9 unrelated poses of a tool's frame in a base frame.
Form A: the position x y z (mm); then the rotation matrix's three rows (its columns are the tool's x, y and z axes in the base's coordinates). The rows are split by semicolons.
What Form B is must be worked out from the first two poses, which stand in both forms.
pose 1, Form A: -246.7 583.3 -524.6; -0.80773 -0.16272 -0.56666; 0.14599 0.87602 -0.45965; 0.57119 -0.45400 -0.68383
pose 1, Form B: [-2.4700 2.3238 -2.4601 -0.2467 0.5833 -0.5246]
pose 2, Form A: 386.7 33.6 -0.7; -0.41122 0.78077 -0.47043; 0.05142 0.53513 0.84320; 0.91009 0.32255 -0.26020
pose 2, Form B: [2.8010 1.8340 2.0797 0.3867 0.0336 -0.0007]
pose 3, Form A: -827.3 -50.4 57.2; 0.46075 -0.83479 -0.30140; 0.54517 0.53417 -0.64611; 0.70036 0.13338 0.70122
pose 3, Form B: [2.9534 0.7937 -2.0073 -0.8273 -0.0504 0.0572]
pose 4, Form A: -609.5 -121.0 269.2; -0.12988 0.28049 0.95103; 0.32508 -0.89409 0.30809; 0.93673 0.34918 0.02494
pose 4, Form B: [2.7848 1.5459 0.3133 -0.6095 -0.1210 0.2692]
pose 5, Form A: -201.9 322.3 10.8; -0.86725 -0.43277 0.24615; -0.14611 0.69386 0.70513; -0.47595 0.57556 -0.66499
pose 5, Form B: [0.8798 2.2983 1.2349 -0.2019 0.3223 0.0108]
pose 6, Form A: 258.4 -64.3 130.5; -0.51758 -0.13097 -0.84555; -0.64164 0.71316 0.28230; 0.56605 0.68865 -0.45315
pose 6, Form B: [2.2588 2.0411 2.8194 0.2584 -0.0643 0.1305]
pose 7, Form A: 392.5 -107.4 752.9; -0.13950 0.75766 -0.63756; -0.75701 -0.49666 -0.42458; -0.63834 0.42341 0.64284
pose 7, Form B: [0.5857 0.8726 -2.5541 0.3925 -0.1074 0.7529]
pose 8, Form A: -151.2 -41.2 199.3; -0.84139 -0.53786 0.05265; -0.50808 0.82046 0.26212; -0.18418 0.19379 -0.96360
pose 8, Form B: [0.8108 2.8709 1.3726 -0.1512 -0.0412 0.1993]
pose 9, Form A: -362.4 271.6 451.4; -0.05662 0.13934 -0.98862; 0.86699 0.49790 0.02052; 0.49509 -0.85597 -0.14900
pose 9, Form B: [-2.0952 1.7204 3.1208 -0.3624 0.2716 0.4514]
